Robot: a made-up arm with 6 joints.
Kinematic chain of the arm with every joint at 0, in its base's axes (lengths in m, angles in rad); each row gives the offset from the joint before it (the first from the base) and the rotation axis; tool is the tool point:
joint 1: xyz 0 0 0.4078 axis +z
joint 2: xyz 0 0 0 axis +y
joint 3: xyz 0 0 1.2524 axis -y
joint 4: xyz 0 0 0 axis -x
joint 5: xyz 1.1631 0 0 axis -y
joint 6: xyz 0 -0.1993 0 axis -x
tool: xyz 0 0 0
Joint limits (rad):
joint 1: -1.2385..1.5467
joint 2: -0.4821..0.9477
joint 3: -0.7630..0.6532
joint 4: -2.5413..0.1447
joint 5: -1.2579..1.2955
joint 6: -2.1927..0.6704
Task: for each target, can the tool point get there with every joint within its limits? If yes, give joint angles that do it. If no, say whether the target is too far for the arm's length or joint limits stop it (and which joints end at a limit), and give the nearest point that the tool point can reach.
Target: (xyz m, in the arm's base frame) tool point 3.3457 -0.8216 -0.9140
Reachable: no: too far | nearest point 1.8629 -0.4575 0.3768 | short by 1.999 m
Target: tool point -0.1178 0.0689 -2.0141
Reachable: no: joint limits stop it (at a limit: joint 1, joint 2) | nearest point -0.0265 0.6773 0.0096 | short by 2.115 m
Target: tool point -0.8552 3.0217 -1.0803
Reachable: no: too far | nearest point -0.1211 1.7992 0.2674 | short by 1.962 m
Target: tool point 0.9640 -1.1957 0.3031
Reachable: yes | joints -0.9586 0.7913 -0.0558 -2.1068 -0.1923 -1.0898
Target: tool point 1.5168 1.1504 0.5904
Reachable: yes | joints 0.6494 0.8321 0.4076 -1.5660 0.1585 -0.2315
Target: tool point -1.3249 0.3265 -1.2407
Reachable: no: joint limits stop it (at a limit: joint 1, joint 2, joint 3, joint 4) | nearest point -0.1465 0.7471 0.0026 | short by 1.764 m
